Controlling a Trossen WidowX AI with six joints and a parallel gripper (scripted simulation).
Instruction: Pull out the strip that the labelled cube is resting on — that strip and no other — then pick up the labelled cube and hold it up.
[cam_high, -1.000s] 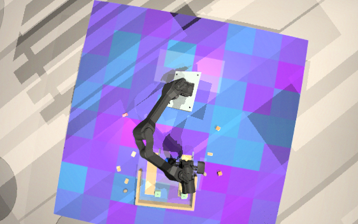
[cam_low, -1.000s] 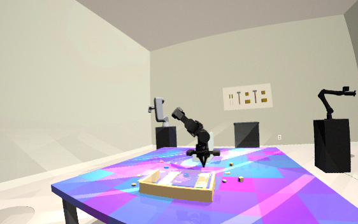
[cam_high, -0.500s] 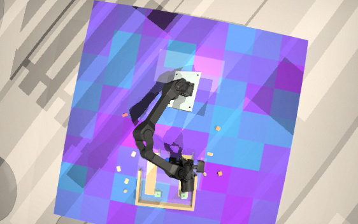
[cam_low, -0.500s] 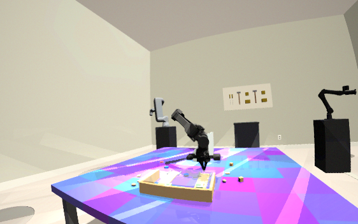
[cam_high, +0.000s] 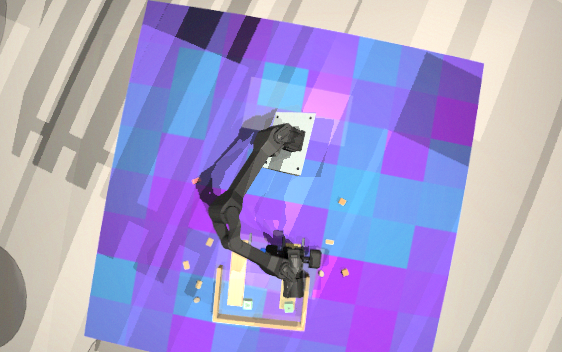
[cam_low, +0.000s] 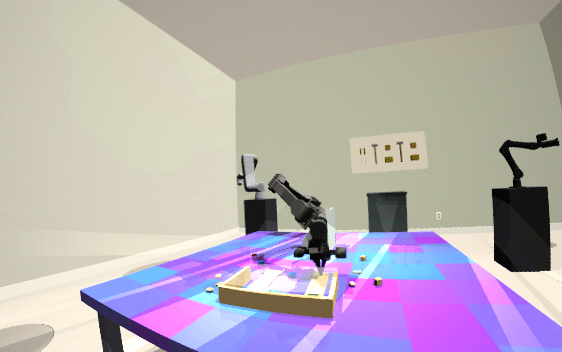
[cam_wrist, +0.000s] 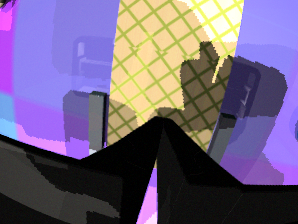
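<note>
The yellow cross-hatched strip lies 90 mm ahead of my gripper tip and 10 mm to the left of it. The rest, counted from my gripper tip: red piece: 170 mm behind, 390 mm to the right.
</note>
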